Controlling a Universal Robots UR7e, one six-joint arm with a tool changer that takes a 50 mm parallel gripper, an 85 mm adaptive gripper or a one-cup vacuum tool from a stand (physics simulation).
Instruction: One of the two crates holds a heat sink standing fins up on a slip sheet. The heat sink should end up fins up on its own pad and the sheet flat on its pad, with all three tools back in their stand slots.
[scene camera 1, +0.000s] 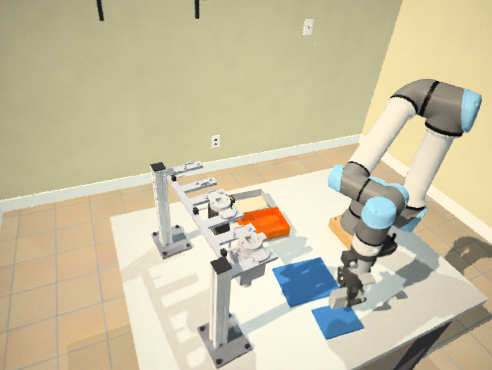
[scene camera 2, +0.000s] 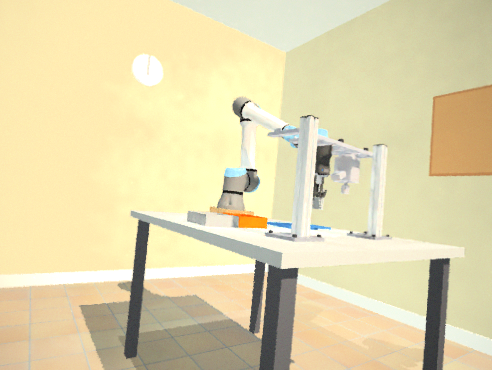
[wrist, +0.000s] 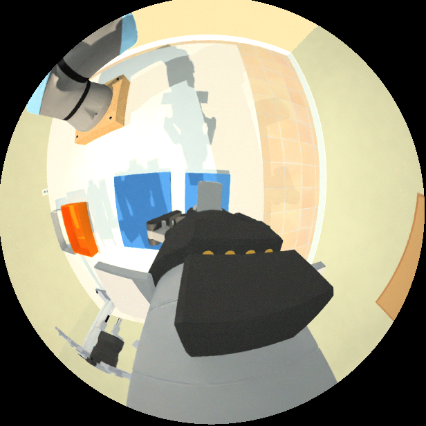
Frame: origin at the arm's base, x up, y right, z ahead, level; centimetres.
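Seen in the pictures: arm's base, origin of the base link: (scene camera 1: 357, 224) (scene camera 2: 230, 209).
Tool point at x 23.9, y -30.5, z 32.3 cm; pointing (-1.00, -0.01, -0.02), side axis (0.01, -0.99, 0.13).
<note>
Offsets run from my tool point to a thing's top centre. "spot": to the spot under its first point.
My gripper (scene camera 1: 350, 296) (scene camera 2: 318, 194), the black adaptive one, is shut on the heat sink, a small grey block @[dy -0.1, dx -13.5, dz -0.3 cm] (scene camera 1: 339, 299) (scene camera 2: 318, 203) (wrist: 209, 194). It holds the block in the air, near the small blue pad @[spot: dy -2.3, dx -28.2, dz +1.6 cm] (scene camera 1: 336, 324) (wrist: 224, 188) as scene camera 1 sees it. The fins are too small to make out. The larger blue pad @[spot: dy +16.0, dx -28.2, dz +4.0 cm] (scene camera 1: 301, 283) (wrist: 140, 200) lies beside the small one. A cream slip sheet @[dy +61.5, dx -28.7, dz +3.9 cm] (scene camera 1: 254, 203) lies in the grey crate @[dy +61.5, dx -24.9, dz +4.8 cm] (scene camera 1: 248, 193) (scene camera 2: 201, 218) (wrist: 56, 227). The orange crate @[dy +47.4, dx -24.9, dz +4.2 cm] (scene camera 1: 278, 231) (scene camera 2: 252, 221) (wrist: 80, 230) beside it looks empty.
The tool stand (scene camera 1: 218, 305) (scene camera 2: 304, 180) has two upright posts and a high rail. A dark-bodied tool @[dy +31.1, dx +7.3, dz +30.4 cm] (scene camera 1: 218, 204) (scene camera 2: 324, 160) and a grey vacuum tool @[dy +14.2, dx +7.3, dz +28.7 cm] (scene camera 1: 250, 245) (scene camera 2: 346, 169) hang in it. The arm's wooden base plate (scene camera 1: 340, 231) (wrist: 119, 110) is on the table.
</note>
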